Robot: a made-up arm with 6 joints.
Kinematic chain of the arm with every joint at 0, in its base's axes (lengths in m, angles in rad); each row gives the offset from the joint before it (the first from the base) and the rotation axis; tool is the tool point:
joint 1: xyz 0 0 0.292 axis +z
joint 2: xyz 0 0 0 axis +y
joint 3: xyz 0 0 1.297 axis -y
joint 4: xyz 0 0 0 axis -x
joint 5: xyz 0.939 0 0 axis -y
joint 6: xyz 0 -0.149 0 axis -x
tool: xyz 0 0 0
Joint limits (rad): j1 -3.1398..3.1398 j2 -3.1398..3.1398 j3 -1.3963..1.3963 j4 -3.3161..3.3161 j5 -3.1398..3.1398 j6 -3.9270..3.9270
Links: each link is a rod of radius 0.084 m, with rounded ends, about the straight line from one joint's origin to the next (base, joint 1, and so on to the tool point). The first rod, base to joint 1, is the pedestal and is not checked.
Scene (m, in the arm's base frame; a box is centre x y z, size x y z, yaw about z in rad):
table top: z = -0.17
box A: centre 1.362 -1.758 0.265 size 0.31 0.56 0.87 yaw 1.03
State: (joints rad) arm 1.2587 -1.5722 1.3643 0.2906 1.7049 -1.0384
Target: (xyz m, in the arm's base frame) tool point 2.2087 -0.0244 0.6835
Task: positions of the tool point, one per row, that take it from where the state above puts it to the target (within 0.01 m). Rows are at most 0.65 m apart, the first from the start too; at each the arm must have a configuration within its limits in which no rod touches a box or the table.
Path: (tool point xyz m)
1: 0.0295 -2.2090 0.6383
2: 0.5895 -2.0894 0.8348
3: 1.0817 -1.8175 1.0275
4: 1.4633 -1.4239 1.2147
5: 1.8346 -1.0469 1.0421
6: 2.0924 -0.5677 0.8645
7: 2.2087 -0.0244 0.6834

